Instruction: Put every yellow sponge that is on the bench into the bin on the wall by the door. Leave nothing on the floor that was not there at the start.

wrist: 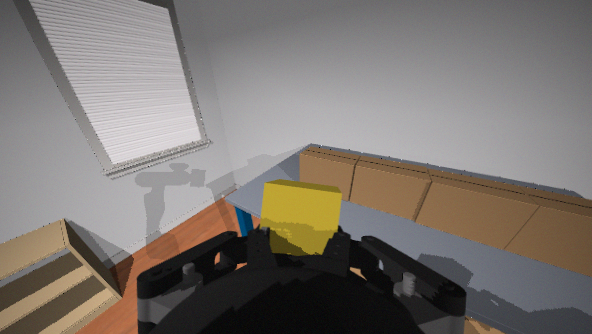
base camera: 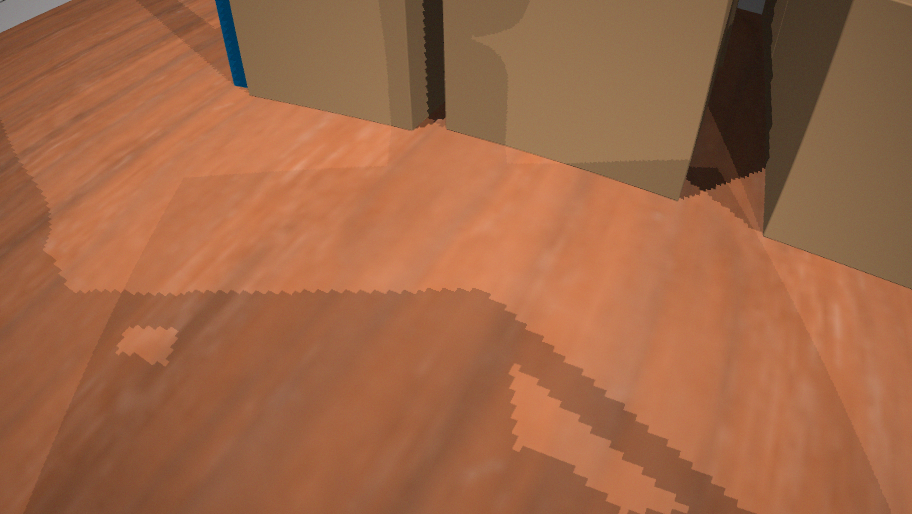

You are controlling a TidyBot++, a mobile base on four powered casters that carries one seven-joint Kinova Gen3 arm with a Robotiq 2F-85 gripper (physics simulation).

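Frame: origin at the arm's base, x ahead, y left, z up, level; millimetres.
Seen in the pictures: gripper, fingertip midpoint: (wrist: 299,228).
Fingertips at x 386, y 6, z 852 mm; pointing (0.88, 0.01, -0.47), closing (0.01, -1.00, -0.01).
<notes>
A point is followed by its place in that frame.
My gripper (wrist: 299,228) @(x 386, y 6, z 852 mm) is shut on a yellow sponge (wrist: 301,215) @(x 366, y 4, z 888 mm), a block that stands up from between the two fingertips in the wrist view. The sponge is held in the air, and the bench (wrist: 380,225) @(x 715, y -282, z 518 mm), a grey-blue top with a blue leg, shows beyond and below it. No other yellow sponge can be made out on the visible part of the bench. The bin and the door do not show in either view. The gripper does not show in the base camera view.
Brown boxes (wrist: 382,187) @(x 801, y -299, z 629 mm) stand in a row along the bench. A wooden shelf unit (wrist: 92,260) @(x 835, y 1478, z -63 mm) is at the lower left, below a window with a blind (wrist: 125,75) @(x 1567, y 1392, z 1098 mm). In the base camera view, large tan boxes (base camera: 574,83) @(x 616, y -127, z -294 mm) stand on the wooden floor (base camera: 383,223) @(x 519, y 68, z -397 mm), beside a blue leg (base camera: 231,44) @(x 863, y 330, z -323 mm).
</notes>
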